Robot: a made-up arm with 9 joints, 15 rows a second.
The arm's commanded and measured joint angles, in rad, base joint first. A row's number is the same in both.
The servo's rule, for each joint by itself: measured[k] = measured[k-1] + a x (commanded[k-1-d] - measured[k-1]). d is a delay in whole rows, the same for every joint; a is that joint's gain. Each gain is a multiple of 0.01, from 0.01 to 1. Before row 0 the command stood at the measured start. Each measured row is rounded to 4 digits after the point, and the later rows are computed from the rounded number. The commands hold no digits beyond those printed.
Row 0, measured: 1.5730 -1.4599 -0.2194 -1.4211 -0.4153 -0.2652 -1.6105 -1.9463 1.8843
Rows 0 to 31, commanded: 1.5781 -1.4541 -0.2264 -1.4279 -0.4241 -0.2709 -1.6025 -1.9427 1.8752; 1.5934 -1.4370 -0.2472 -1.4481 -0.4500 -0.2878 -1.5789 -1.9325 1.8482; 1.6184 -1.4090 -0.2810 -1.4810 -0.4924 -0.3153 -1.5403 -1.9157 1.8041; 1.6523 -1.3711 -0.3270 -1.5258 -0.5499 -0.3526 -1.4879 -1.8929 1.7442; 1.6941 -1.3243 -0.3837 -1.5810 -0.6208 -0.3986 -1.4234 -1.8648 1.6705; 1.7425 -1.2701 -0.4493 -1.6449 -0.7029 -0.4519 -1.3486 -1.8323 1.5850; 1.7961 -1.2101 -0.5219 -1.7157 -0.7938 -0.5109 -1.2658 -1.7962 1.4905; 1.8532 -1.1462 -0.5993 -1.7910 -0.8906 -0.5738 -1.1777 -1.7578 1.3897; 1.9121 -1.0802 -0.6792 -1.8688 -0.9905 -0.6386 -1.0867 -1.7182 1.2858; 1.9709 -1.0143 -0.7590 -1.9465 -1.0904 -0.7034 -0.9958 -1.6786 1.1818; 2.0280 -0.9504 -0.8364 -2.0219 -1.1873 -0.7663 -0.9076 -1.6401 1.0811; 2.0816 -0.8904 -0.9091 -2.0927 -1.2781 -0.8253 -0.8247 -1.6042 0.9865; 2.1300 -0.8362 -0.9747 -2.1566 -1.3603 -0.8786 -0.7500 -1.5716 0.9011; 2.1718 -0.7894 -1.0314 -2.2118 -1.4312 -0.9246 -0.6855 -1.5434 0.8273; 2.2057 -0.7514 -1.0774 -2.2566 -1.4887 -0.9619 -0.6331 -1.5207 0.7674; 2.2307 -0.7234 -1.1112 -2.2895 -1.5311 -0.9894 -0.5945 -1.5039 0.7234; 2.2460 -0.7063 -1.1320 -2.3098 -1.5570 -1.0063 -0.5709 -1.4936 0.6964; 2.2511 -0.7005 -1.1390 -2.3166 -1.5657 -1.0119 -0.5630 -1.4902 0.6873; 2.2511 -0.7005 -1.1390 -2.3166 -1.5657 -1.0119 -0.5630 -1.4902 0.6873; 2.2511 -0.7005 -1.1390 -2.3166 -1.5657 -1.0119 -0.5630 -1.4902 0.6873; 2.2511 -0.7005 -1.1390 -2.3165 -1.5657 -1.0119 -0.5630 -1.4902 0.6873; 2.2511 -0.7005 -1.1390 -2.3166 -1.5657 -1.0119 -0.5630 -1.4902 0.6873; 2.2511 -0.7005 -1.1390 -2.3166 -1.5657 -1.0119 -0.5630 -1.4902 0.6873; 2.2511 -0.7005 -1.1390 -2.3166 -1.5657 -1.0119 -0.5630 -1.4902 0.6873; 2.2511 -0.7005 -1.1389 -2.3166 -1.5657 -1.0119 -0.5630 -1.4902 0.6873; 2.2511 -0.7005 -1.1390 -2.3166 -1.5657 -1.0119 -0.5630 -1.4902 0.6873; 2.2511 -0.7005 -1.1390 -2.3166 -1.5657 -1.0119 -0.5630 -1.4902 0.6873; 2.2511 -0.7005 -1.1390 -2.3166 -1.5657 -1.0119 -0.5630 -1.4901 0.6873; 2.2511 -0.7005 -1.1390 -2.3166 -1.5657 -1.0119 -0.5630 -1.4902 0.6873; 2.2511 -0.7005 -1.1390 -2.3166 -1.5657 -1.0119 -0.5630 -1.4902 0.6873; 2.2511 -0.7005 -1.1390 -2.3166 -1.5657 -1.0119 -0.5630 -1.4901 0.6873; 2.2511 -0.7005 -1.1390 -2.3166 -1.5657 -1.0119 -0.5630 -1.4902 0.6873
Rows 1 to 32, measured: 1.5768 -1.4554 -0.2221 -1.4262 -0.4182 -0.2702 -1.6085 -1.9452 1.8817; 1.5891 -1.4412 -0.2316 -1.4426 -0.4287 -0.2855 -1.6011 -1.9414 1.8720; 1.6108 -1.4164 -0.2504 -1.4714 -0.4497 -0.3114 -1.5859 -1.9337 1.8523; 1.6415 -1.3815 -0.2795 -1.5122 -0.4828 -0.3472 -1.5614 -1.9215 1.8210; 1.6804 -1.3375 -0.3191 -1.5638 -0.5283 -0.3919 -1.5269 -1.9045 1.7774; 1.7264 -1.2856 -0.3686 -1.6246 -0.5859 -0.4441 -1.4823 -1.8828 1.7216; 1.7780 -1.2275 -0.4269 -1.6929 -0.6545 -0.5022 -1.4282 -1.8568 1.6546; 1.8336 -1.1649 -0.4924 -1.7665 -0.7324 -0.5645 -1.3656 -1.8271 1.5778; 1.8917 -1.0997 -0.5634 -1.8432 -0.8176 -0.6290 -1.2959 -1.7944 1.4931; 1.9503 -1.0339 -0.6377 -1.9207 -0.9076 -0.6937 -1.2209 -1.7597 1.4028; 2.0078 -0.9696 -0.7132 -1.9966 -0.9999 -0.7569 -1.1426 -1.7238 1.3095; 2.0624 -0.9086 -0.7876 -2.0687 -1.0917 -0.8164 -1.0631 -1.6879 1.2158; 2.1124 -0.8529 -0.8587 -2.1346 -1.1803 -0.8705 -0.9848 -1.6530 1.1245; 2.1564 -0.8040 -0.9243 -2.1925 -1.2631 -0.9176 -0.9100 -1.6201 1.0383; 2.1929 -0.7635 -0.9825 -2.2406 -1.3375 -0.9561 -0.8408 -1.5903 0.9597; 2.2209 -0.7326 -1.0314 -2.2773 -1.4014 -0.9851 -0.7792 -1.5644 0.8912; 2.2395 -0.7123 -1.0696 -2.3017 -1.4527 -1.0035 -0.7271 -1.5432 0.8347; 2.2481 -0.7032 -1.0960 -2.3129 -1.4900 -1.0108 -0.6861 -1.5273 0.7920; 2.2503 -0.7011 -1.1123 -2.3157 -1.5150 -1.0118 -0.6553 -1.5162 0.7616; 2.2509 -0.7006 -1.1224 -2.3164 -1.5317 -1.0119 -0.6322 -1.5084 0.7401; 2.2510 -0.7005 -1.1287 -2.3165 -1.5429 -1.0119 -0.6149 -1.5029 0.7248; 2.2511 -0.7005 -1.1326 -2.3166 -1.5504 -1.0119 -0.6019 -1.4991 0.7139; 2.2511 -0.7005 -1.1350 -2.3166 -1.5554 -1.0119 -0.5922 -1.4964 0.7062; 2.2511 -0.7005 -1.1365 -2.3166 -1.5588 -1.0119 -0.5849 -1.4945 0.7007; 2.2511 -0.7005 -1.1374 -2.3166 -1.5611 -1.0119 -0.5794 -1.4932 0.6968; 2.2511 -0.7005 -1.1380 -2.3166 -1.5626 -1.0119 -0.5753 -1.4923 0.6940; 2.2511 -0.7005 -1.1384 -2.3166 -1.5636 -1.0119 -0.5722 -1.4917 0.6921; 2.2511 -0.7005 -1.1386 -2.3166 -1.5643 -1.0119 -0.5699 -1.4912 0.6907; 2.2511 -0.7005 -1.1388 -2.3166 -1.5648 -1.0119 -0.5682 -1.4909 0.6897; 2.2511 -0.7005 -1.1389 -2.3166 -1.5651 -1.0119 -0.5669 -1.4907 0.6890; 2.2511 -0.7005 -1.1389 -2.3166 -1.5653 -1.0119 -0.5659 -1.4905 0.6885; 2.2511 -0.7005 -1.1389 -2.3166 -1.5654 -1.0119 -0.5652 -1.4904 0.6882
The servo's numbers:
d 0
a 0.74 0.77 0.38 0.75 0.33 0.87 0.25 0.30 0.29

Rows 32 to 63, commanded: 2.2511 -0.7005 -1.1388 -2.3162 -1.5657 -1.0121 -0.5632 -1.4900 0.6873; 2.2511 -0.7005 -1.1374 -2.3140 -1.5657 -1.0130 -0.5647 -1.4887 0.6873; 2.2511 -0.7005 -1.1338 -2.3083 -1.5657 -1.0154 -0.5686 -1.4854 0.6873; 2.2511 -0.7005 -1.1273 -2.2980 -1.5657 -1.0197 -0.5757 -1.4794 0.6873; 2.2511 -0.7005 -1.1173 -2.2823 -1.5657 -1.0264 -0.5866 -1.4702 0.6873; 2.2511 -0.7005 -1.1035 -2.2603 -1.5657 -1.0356 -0.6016 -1.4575 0.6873; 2.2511 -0.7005 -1.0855 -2.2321 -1.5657 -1.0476 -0.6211 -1.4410 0.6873; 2.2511 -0.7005 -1.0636 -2.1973 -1.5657 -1.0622 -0.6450 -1.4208 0.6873; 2.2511 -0.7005 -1.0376 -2.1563 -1.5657 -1.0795 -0.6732 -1.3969 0.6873; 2.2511 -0.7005 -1.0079 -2.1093 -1.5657 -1.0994 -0.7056 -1.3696 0.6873; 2.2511 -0.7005 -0.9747 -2.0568 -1.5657 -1.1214 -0.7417 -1.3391 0.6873; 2.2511 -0.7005 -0.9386 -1.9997 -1.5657 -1.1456 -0.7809 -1.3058 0.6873; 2.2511 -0.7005 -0.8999 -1.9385 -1.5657 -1.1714 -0.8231 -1.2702 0.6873; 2.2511 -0.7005 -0.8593 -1.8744 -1.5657 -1.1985 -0.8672 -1.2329 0.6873; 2.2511 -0.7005 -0.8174 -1.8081 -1.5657 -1.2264 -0.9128 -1.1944 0.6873; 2.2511 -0.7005 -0.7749 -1.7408 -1.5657 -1.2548 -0.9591 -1.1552 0.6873; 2.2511 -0.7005 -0.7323 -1.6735 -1.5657 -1.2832 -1.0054 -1.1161 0.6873; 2.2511 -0.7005 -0.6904 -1.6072 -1.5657 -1.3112 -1.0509 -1.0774 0.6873; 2.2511 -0.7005 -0.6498 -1.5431 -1.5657 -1.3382 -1.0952 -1.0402 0.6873; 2.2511 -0.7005 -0.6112 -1.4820 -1.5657 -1.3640 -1.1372 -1.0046 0.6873; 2.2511 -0.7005 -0.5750 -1.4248 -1.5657 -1.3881 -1.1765 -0.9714 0.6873; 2.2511 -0.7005 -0.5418 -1.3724 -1.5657 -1.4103 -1.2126 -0.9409 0.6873; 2.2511 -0.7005 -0.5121 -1.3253 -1.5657 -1.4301 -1.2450 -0.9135 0.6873; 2.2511 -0.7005 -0.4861 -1.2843 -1.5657 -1.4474 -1.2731 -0.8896 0.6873; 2.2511 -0.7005 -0.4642 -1.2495 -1.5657 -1.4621 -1.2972 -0.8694 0.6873; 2.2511 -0.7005 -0.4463 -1.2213 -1.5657 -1.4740 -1.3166 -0.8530 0.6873; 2.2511 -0.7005 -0.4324 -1.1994 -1.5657 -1.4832 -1.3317 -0.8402 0.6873; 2.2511 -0.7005 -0.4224 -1.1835 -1.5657 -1.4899 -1.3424 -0.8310 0.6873; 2.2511 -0.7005 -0.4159 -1.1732 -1.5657 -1.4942 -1.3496 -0.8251 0.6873; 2.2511 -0.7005 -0.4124 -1.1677 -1.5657 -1.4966 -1.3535 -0.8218 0.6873; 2.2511 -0.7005 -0.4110 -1.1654 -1.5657 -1.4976 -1.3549 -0.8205 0.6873; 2.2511 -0.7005 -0.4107 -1.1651 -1.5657 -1.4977 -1.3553 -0.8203 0.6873
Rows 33 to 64, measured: 2.2511 -0.7005 -1.1389 -2.3163 -1.5655 -1.0121 -0.5647 -1.4903 0.6879; 2.2511 -0.7005 -1.1383 -2.3146 -1.5656 -1.0129 -0.5647 -1.4898 0.6877; 2.2511 -0.7005 -1.1366 -2.3099 -1.5656 -1.0151 -0.5657 -1.4885 0.6876; 2.2511 -0.7005 -1.1331 -2.3010 -1.5656 -1.0191 -0.5682 -1.4858 0.6875; 2.2511 -0.7005 -1.1271 -2.2870 -1.5656 -1.0255 -0.5728 -1.4811 0.6874; 2.2511 -0.7005 -1.1181 -2.2670 -1.5656 -1.0343 -0.5800 -1.4740 0.6874; 2.2511 -0.7005 -1.1057 -2.2408 -1.5656 -1.0459 -0.5903 -1.4641 0.6874; 2.2511 -0.7005 -1.0897 -2.2082 -1.5656 -1.0601 -0.6040 -1.4511 0.6874; 2.2511 -0.7005 -1.0699 -2.1693 -1.5656 -1.0770 -0.6213 -1.4348 0.6874; 2.2511 -0.7005 -1.0463 -2.1243 -1.5656 -1.0965 -0.6424 -1.4152 0.6874; 2.2511 -0.7005 -1.0191 -2.0737 -1.5656 -1.1182 -0.6672 -1.3924 0.6874; 2.2511 -0.7005 -0.9885 -2.0182 -1.5656 -1.1420 -0.6956 -1.3664 0.6874; 2.2511 -0.7005 -0.9548 -1.9584 -1.5656 -1.1676 -0.7275 -1.3375 0.6874; 2.2511 -0.7005 -0.9185 -1.8954 -1.5656 -1.1945 -0.7624 -1.3061 0.6874; 2.2511 -0.7005 -0.8801 -1.8299 -1.5656 -1.2223 -0.8000 -1.2726 0.6874; 2.2511 -0.7005 -0.8401 -1.7631 -1.5656 -1.2506 -0.8398 -1.2374 0.6874; 2.2511 -0.7005 -0.7991 -1.6959 -1.5656 -1.2790 -0.8812 -1.2010 0.6874; 2.2511 -0.7005 -0.7578 -1.6294 -1.5656 -1.3070 -0.9236 -1.1639 0.6874; 2.2511 -0.7005 -0.7168 -1.5647 -1.5656 -1.3341 -0.9665 -1.1268 0.6874; 2.2511 -0.7005 -0.6767 -1.5027 -1.5656 -1.3601 -1.0092 -1.0901 0.6874; 2.2511 -0.7005 -0.6381 -1.4443 -1.5656 -1.3845 -1.0510 -1.0545 0.6874; 2.2511 -0.7005 -0.6015 -1.3904 -1.5656 -1.4069 -1.0914 -1.0204 0.6874; 2.2511 -0.7005 -0.5675 -1.3416 -1.5656 -1.4271 -1.1298 -0.9883 0.6874; 2.2511 -0.7005 -0.5366 -1.2986 -1.5656 -1.4448 -1.1656 -0.9587 0.6874; 2.2511 -0.7005 -0.5091 -1.2618 -1.5656 -1.4599 -1.1985 -0.9319 0.6874; 2.2511 -0.7005 -0.4852 -1.2314 -1.5656 -1.4722 -1.2280 -0.9082 0.6874; 2.2511 -0.7005 -0.4651 -1.2074 -1.5656 -1.4818 -1.2539 -0.8878 0.6874; 2.2511 -0.7005 -0.4489 -1.1895 -1.5656 -1.4888 -1.2760 -0.8708 0.6874; 2.2511 -0.7005 -0.4364 -1.1773 -1.5656 -1.4935 -1.2944 -0.8571 0.6874; 2.2511 -0.7005 -0.4273 -1.1701 -1.5656 -1.4962 -1.3092 -0.8465 0.6874; 2.2511 -0.7005 -0.4211 -1.1666 -1.5656 -1.4974 -1.3206 -0.8387 0.6874; 2.2511 -0.7005 -0.4171 -1.1655 -1.5656 -1.4977 -1.3293 -0.8332 0.6874
